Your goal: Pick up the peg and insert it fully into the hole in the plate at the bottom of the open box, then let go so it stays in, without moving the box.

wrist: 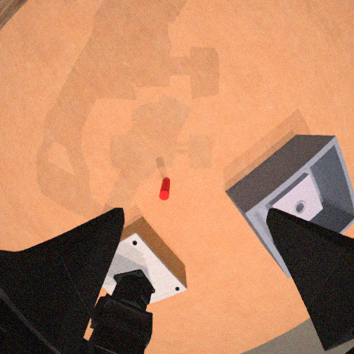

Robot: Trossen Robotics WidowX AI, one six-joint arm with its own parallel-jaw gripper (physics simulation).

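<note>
The red peg [165,188] stands upright on the orange table top, its round end toward the camera, with a short shadow behind it. My gripper [197,215] is open wide and empty. The peg is seen between its two black fingers, nearer the left one, and touches neither. The grey open box [272,172] is at the right, tilted in the view. A pale plate [289,202] with a round dark-rimmed hole [300,207] lies at its bottom. The right finger covers part of the box and the plate's lower left corner.
A white-topped block with brown sides [162,275] is at the lower left, partly behind the left finger. A black jointed part [132,295] stands over it. Shadows of the arm fall across the orange table top [280,65]. A grey-green surface [285,340] shows at the bottom right.
</note>
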